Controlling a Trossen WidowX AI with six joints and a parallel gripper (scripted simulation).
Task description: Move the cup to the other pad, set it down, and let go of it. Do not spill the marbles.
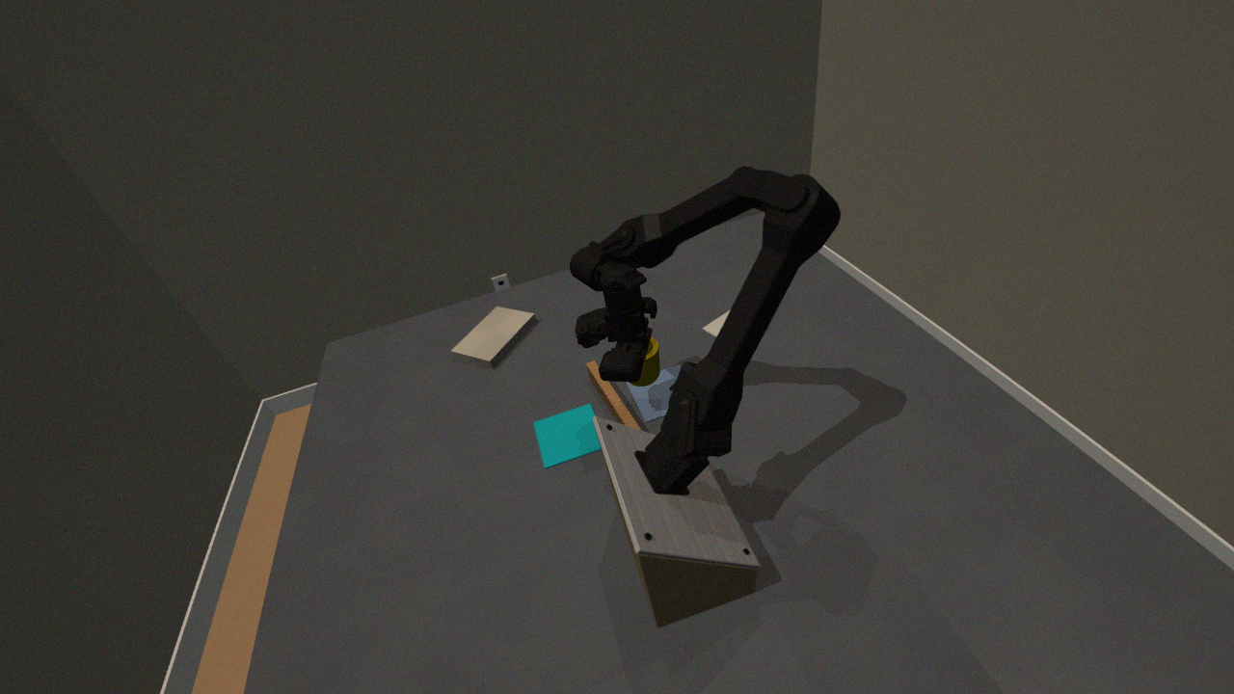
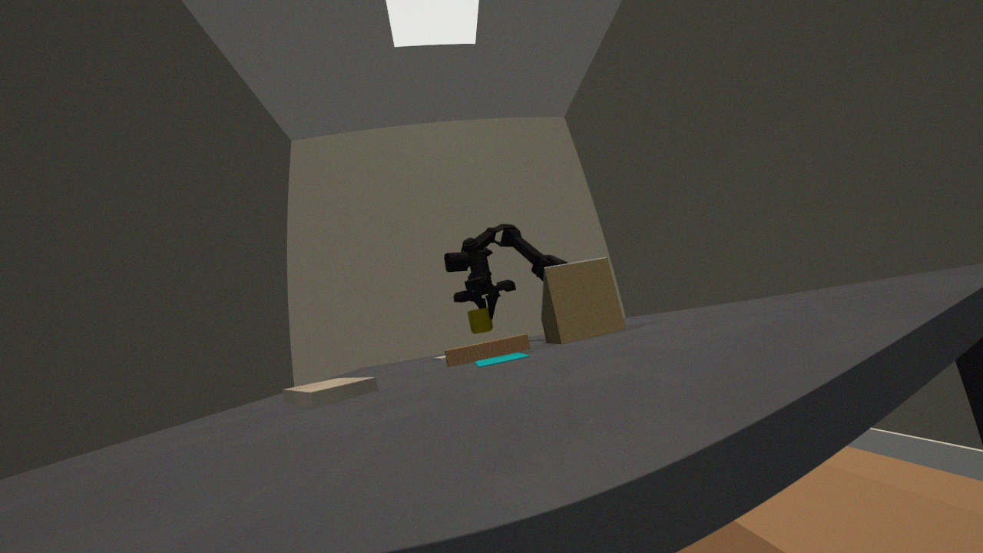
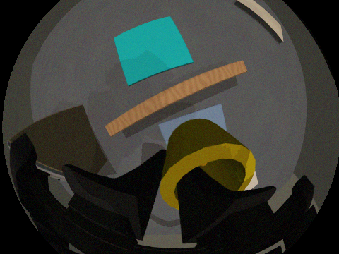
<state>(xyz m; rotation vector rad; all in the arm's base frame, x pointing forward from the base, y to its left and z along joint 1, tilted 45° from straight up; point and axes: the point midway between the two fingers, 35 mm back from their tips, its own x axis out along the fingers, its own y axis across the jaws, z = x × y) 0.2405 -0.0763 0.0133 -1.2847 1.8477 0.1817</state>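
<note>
Right now the teal pad is 140 mm to the left of my gripper tip, 110 mm below it and 20 mm ahead of it. From my gripper tip the other things lie so: wooden bar 90 mm below, 40 mm to the left, 30 mm ahead; light blue pad 110 mm below, 60 mm to the right, 30 mm ahead; yellow cup 20 mm to the right, 20 mm ahead.
</note>
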